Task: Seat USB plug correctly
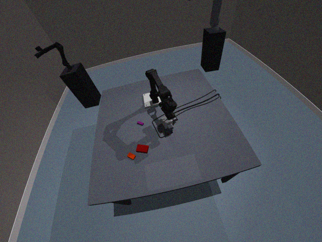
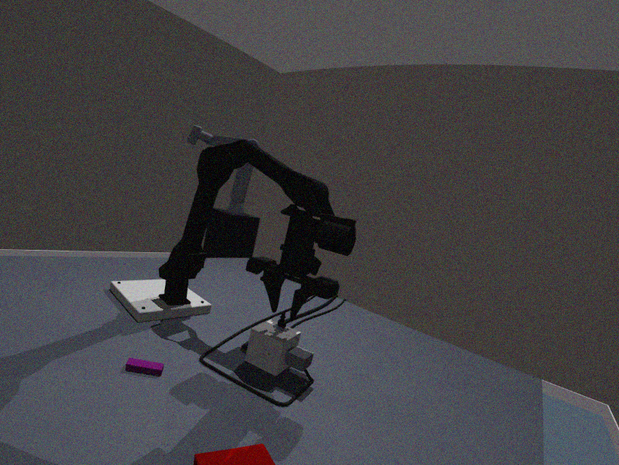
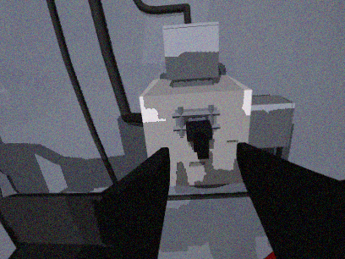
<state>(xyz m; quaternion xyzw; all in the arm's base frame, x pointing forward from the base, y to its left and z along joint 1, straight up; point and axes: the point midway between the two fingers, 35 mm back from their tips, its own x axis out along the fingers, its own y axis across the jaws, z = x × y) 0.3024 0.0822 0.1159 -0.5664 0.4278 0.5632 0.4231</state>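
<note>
My gripper tip is 20 mm above the dark USB plug. The rest, counted from my gripper tip: purple piece: 260 mm to the right, 100 mm below, 70 mm behind; red block: 250 mm to the right, 200 mm ahead, 100 mm below; orange block: 350 mm to the right, 250 mm ahead, 100 mm below.
</note>
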